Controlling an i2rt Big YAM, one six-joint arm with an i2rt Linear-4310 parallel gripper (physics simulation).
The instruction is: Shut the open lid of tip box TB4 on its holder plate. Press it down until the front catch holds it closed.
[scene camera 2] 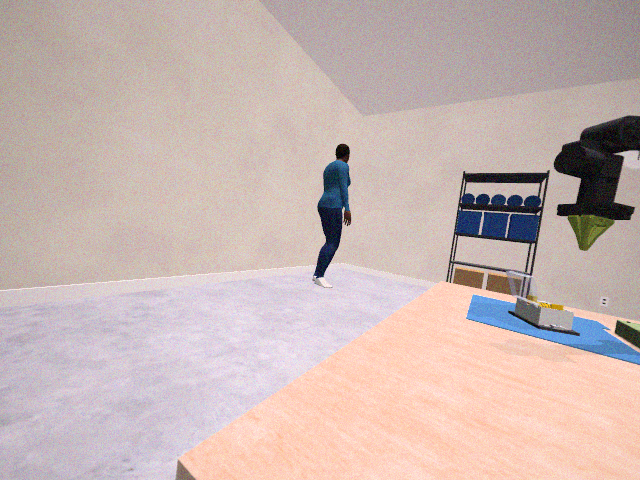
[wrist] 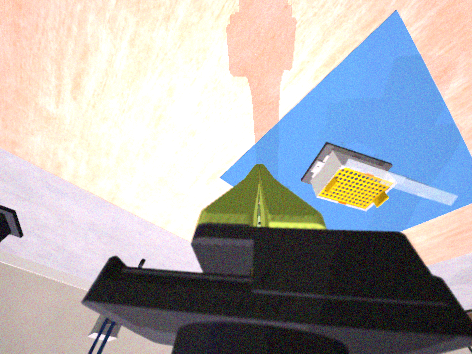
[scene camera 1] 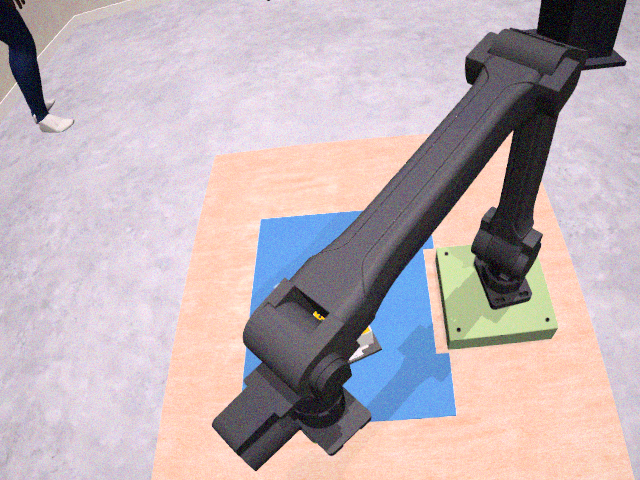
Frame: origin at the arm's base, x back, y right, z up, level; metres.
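Seen in the pictures: gripper, fingertip midpoint: (scene camera 2: 583,250) (wrist: 259,170) (scene camera 1: 328,426); arm's base at its link origin: (scene camera 1: 501,280).
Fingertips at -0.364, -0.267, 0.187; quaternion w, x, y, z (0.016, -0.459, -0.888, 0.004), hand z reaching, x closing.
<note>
Pixels of each thing's top centre, then the offset from my fingertips to it, as dx, dy, dz. "spot": a spot on its surface instead. Level surfaces: height alone.
- Tip box TB4 at its top centre: (scene camera 1: 337,313) (wrist: 356,192) (scene camera 2: 543,302) +0.033, +0.260, -0.165
- whitish box with a yellow perforated rack, top centre: (wrist: 358,195) (scene camera 2: 544,299) +0.033, +0.260, -0.157
- dark holder plate at a spot on its surface: (wrist: 350,151) spot: -0.011, +0.223, -0.224
- blue mat at its surface level: dz -0.231
- wooden table at its surface level: dz -0.234
Tip box TB4 (scene camera 1: 366,339) (scene camera 2: 529,312) (wrist: 327,177) is a whitish box with a yellow perforated rack (scene camera 2: 552,306) (wrist: 356,187) in its top. It sits on the dark holder plate (scene camera 2: 568,332) (wrist: 350,151). Its clear lid (scene camera 2: 521,283) (wrist: 430,190) stands open, tilted back from one side of the box. My gripper (scene camera 2: 584,249) (wrist: 259,170) is shut and empty, its green fingertips together and pointing down. It hangs well above the table and off to one side of the box, touching neither box nor lid. In scene camera 1 the arm hides most of the box, the lid and the fingertips.
The box and plate are on a blue mat (scene camera 1: 403,289) (scene camera 2: 483,310) (wrist: 380,75) on the wooden table (scene camera 1: 516,392) (scene camera 2: 413,392). A green block (scene camera 1: 465,315) (scene camera 2: 630,330) carries the arm's base. A person (scene camera 1: 25,67) (scene camera 2: 336,191) and a shelf rack (scene camera 2: 504,177) stand beyond the table.
</note>
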